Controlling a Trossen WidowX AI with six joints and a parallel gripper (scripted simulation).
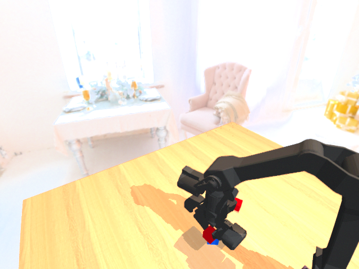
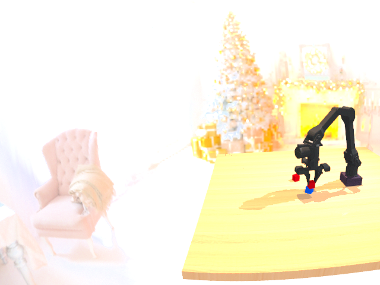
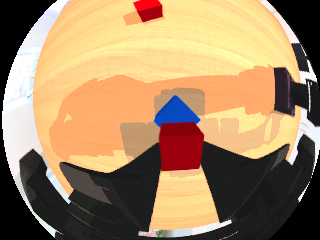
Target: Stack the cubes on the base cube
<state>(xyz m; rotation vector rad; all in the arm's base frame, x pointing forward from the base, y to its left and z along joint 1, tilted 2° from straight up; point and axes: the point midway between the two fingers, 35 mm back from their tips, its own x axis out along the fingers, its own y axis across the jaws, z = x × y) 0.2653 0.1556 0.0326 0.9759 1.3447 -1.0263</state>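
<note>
Now: the blue cube 40 mm below my gripper tip and 20 mm to the right of it. Also, from my gripper tip: red cube (170 mm to the right, 80 mm ahead, 40 mm below).
</note>
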